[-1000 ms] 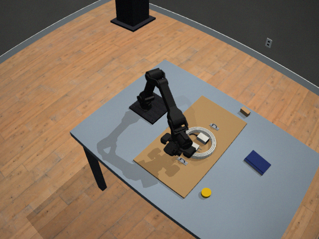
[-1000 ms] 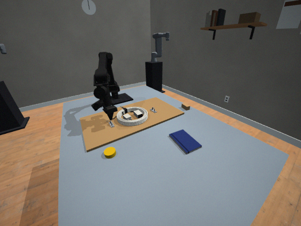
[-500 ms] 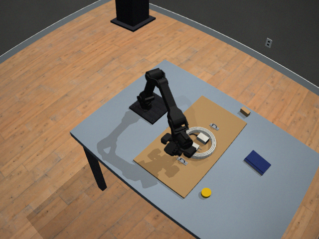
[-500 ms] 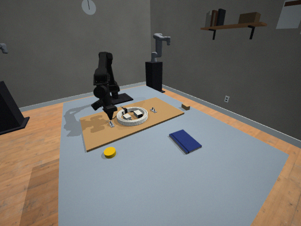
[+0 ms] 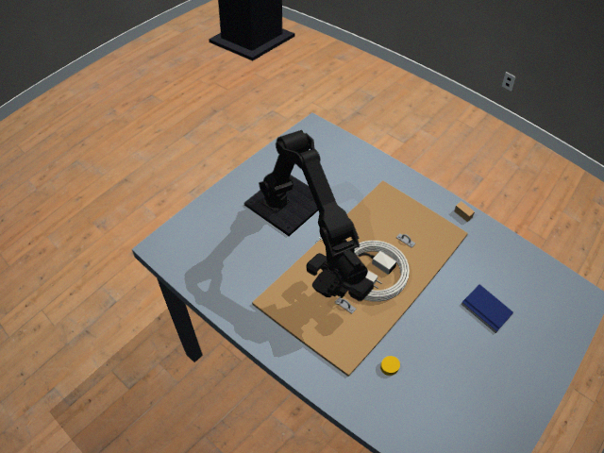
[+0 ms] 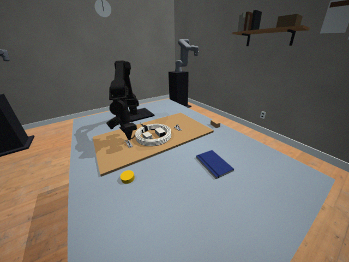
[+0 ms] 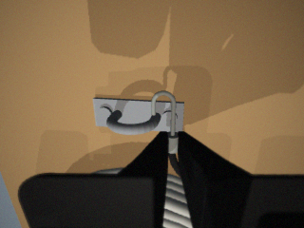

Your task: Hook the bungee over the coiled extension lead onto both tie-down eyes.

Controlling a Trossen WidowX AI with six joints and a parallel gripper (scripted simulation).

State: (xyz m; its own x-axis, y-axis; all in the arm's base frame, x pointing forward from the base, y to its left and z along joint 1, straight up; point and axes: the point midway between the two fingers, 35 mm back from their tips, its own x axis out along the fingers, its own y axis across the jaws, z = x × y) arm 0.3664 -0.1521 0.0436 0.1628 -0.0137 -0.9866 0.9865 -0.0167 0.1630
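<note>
Now: the extension lead coil 3 cm ahead of my hand, 13 cm to the left of it and 3 cm below it. Round my hand: yellow disc: 24 cm ahead, 8 cm to the right, 5 cm below; small wooden block: 13 cm ahead, 52 cm to the left, 4 cm below.
</note>
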